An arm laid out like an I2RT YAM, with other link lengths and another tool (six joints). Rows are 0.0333 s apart.
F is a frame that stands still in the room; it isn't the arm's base.
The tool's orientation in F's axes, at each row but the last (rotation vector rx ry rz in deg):
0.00 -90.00 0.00
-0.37 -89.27 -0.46
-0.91 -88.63 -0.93
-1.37 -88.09 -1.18
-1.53 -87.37 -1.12
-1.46 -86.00 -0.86
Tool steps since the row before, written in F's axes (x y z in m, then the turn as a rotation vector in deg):
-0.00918 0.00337 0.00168 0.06 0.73 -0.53
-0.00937 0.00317 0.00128 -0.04 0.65 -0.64
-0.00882 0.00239 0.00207 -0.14 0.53 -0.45
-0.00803 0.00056 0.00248 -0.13 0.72 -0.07
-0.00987 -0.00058 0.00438 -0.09 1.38 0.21
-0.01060 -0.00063 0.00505 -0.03 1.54 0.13
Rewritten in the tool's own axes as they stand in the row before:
0.00168 0.00337 0.00918 -0.53 0.73 -0.06
0.00116 0.00308 0.00941 -0.64 0.65 0.04
0.00186 0.00221 0.00891 -0.45 0.53 0.14
0.00221 0.00033 0.00812 -0.07 0.72 0.15
0.00392 -0.00089 0.01004 0.21 1.38 0.14
0.00429 -0.00094 0.01091 0.14 1.54 0.08

